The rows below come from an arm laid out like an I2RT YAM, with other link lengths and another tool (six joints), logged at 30 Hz.
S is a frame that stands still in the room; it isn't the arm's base.
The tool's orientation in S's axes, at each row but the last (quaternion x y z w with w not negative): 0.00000, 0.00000, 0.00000, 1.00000; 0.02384, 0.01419, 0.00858, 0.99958; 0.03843, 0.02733, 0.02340, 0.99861; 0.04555, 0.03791, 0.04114, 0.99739; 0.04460, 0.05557, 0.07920, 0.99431; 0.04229, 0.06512, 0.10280, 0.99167; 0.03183, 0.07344, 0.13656, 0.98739; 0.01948, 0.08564, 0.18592, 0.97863; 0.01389, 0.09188, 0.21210, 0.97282; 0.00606, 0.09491, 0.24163, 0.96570
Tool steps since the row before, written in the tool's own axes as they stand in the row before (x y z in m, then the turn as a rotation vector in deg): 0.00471, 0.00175, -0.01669, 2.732, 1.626, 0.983; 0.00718, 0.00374, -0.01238, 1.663, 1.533, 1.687; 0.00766, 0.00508, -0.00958, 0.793, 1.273, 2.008; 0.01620, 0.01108, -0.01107, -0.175, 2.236, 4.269; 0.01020, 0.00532, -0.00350, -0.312, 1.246, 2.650; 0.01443, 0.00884, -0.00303, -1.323, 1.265, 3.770; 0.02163, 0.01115, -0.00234, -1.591, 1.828, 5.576; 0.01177, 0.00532, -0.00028, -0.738, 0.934, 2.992; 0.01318, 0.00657, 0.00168, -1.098, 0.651, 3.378; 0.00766, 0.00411, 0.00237, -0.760, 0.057, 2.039
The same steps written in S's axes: 0.00471, 0.00175, -0.01669, 2.732, 1.626, 0.983; 0.00676, 0.00445, -0.01238, 1.685, 1.481, 1.711; 0.00687, 0.00616, -0.00955, 0.847, 1.155, 2.057; 0.01435, 0.01335, -0.01112, -0.011, 1.830, 4.462; 0.00879, 0.00717, -0.00400, -0.185, 0.963, 2.777; 0.01183, 0.01186, -0.00387, -1.015, 0.691, 4.007; 0.01728, 0.01675, -0.00433, -1.142, 1.081, 5.873; 0.00882, 0.00927, -0.00179, -0.490, 0.579, 3.130; 0.00939, 0.01147, -0.00019, -0.624, 0.177, 3.552; 0.00516, 0.00729, 0.00118, -0.304, -0.236, 2.142
